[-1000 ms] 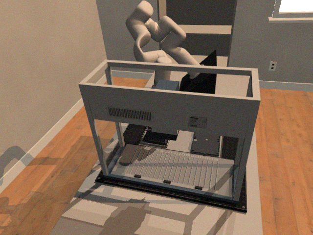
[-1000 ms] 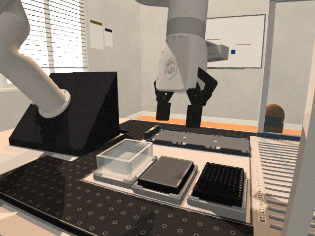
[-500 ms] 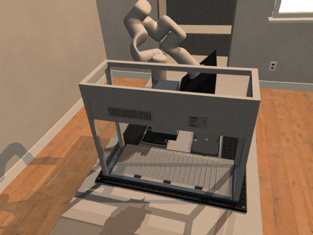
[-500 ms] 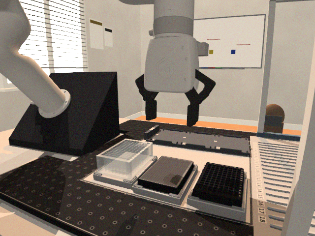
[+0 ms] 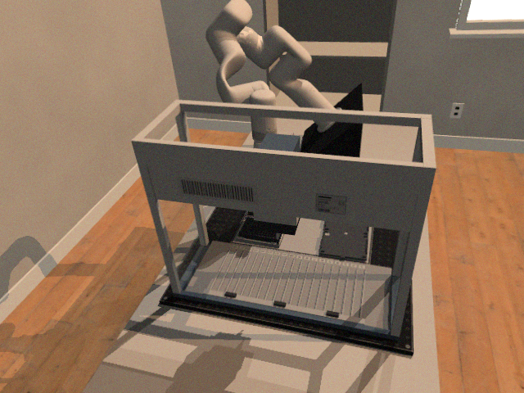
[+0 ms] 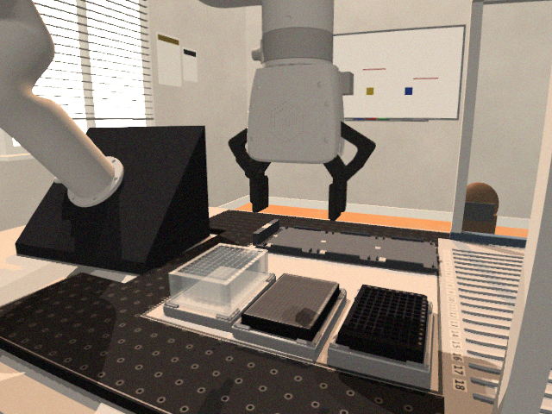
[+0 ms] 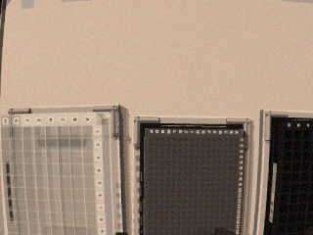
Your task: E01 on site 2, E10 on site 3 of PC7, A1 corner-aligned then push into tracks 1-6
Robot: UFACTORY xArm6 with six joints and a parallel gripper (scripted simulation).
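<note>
Right now the E10 is 120 mm below my hand. The rest, counted from my hand: nest S2: 140 mm below; then 96-well plate E01: 120 mm below, 110 mm ahead, 10 mm to the right; then clear deep-well block E07: 110 mm below, 100 mm behind, 20 mm to the left.
</note>
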